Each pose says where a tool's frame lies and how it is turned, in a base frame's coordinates. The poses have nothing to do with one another.
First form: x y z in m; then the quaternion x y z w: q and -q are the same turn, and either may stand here.
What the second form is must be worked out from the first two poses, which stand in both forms.
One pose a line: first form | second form
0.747 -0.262 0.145 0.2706 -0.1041 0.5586 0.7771 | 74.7 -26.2 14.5 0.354 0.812 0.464 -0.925 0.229 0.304
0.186 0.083 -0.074 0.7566 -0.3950 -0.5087 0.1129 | 18.6 8.3 -7.4 0.170 -0.713 -0.681 -0.483 -0.662 0.573
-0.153 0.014 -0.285 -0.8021 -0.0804 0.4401 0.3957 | -15.3 1.4 -28.5 0.600 0.477 -0.642 -0.219 -0.674 -0.705
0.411 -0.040 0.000 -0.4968 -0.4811 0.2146 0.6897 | 41.1 -4.0 0.0 0.445 0.774 0.450 0.182 0.414 -0.892
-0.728 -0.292 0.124 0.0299 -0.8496 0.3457 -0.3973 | -72.8 -29.2 12.4 -0.683 -0.325 -0.654 0.224 0.759 -0.611
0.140 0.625 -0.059 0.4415 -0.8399 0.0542 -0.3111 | 14.0 62.5 -5.9 -0.417 -0.775 -0.475 -0.708 0.604 -0.366
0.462 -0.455 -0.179 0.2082 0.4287 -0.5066 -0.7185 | 46.2 -45.5 -17.9 0.119 0.906 0.405 -0.549 0.400 -0.734
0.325 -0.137 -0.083 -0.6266 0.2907 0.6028 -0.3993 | 32.5 -13.7 -8.3 0.104 -0.846 -0.523 0.117 -0.512 0.851
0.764 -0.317 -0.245 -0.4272 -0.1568 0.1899 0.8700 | 76.4 -31.7 -24.5 0.879 0.464 0.111 -0.196 0.563 -0.803
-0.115 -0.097 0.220 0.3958 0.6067 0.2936 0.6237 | -11.5 -9.7 22.0 0.091 0.847 -0.524 0.114 0.514 0.850
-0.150 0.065 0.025 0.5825 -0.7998 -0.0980 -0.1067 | -15.0 6.5 2.5 -0.299 -0.911 -0.285 -0.953 0.302 0.032
